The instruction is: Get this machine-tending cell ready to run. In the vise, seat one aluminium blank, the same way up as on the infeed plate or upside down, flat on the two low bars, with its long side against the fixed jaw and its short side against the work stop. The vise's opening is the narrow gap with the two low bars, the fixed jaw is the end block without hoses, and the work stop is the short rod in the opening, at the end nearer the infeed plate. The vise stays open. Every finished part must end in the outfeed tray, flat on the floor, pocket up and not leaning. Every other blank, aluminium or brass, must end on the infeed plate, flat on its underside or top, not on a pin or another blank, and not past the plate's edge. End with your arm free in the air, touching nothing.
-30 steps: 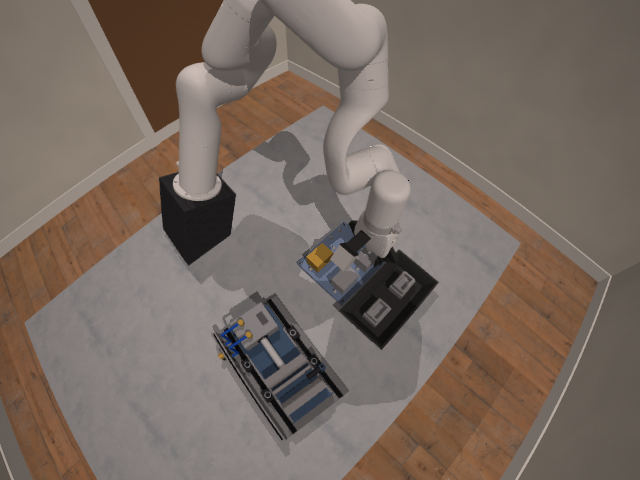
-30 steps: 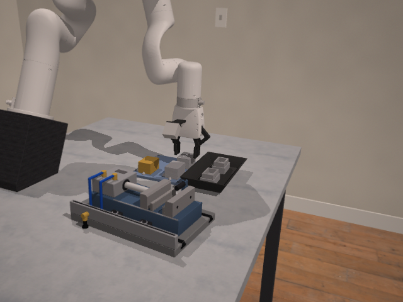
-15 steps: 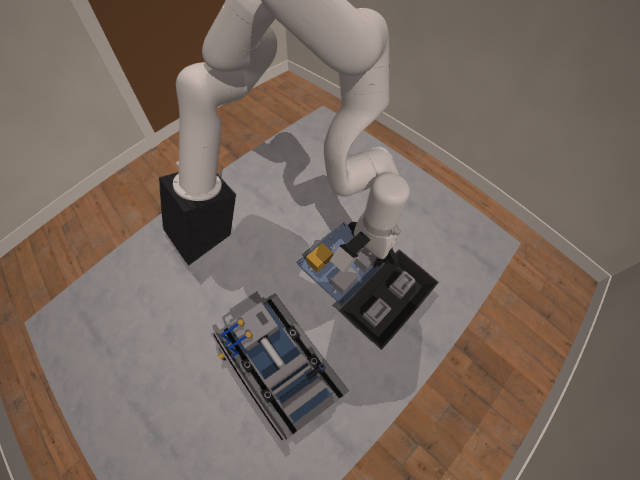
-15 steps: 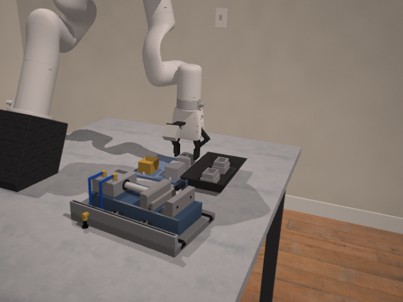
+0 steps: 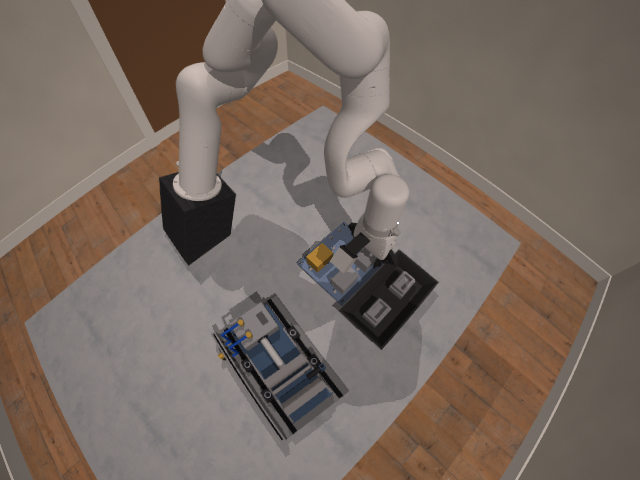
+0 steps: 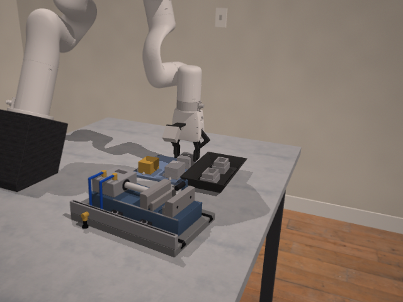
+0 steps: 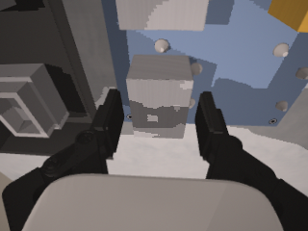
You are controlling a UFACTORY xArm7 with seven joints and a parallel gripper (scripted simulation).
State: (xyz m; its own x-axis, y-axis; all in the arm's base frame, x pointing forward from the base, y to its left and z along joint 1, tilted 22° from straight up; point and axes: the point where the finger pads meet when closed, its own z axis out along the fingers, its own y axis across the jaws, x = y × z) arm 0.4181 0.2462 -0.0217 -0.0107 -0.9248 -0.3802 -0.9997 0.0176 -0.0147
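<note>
My gripper is now 20 mm short of the piston rod, 350 mm to the left of it and 30 mm below it. Also, from my hand: grey rail (20 mm ahead, 450 mm to the right, 10 mm below); then vise bed (40 mm ahead, 350 mm to the right, 10 mm below); then brass blank (90 mm behind, 90 mm to the right, 20 mm below).
</note>
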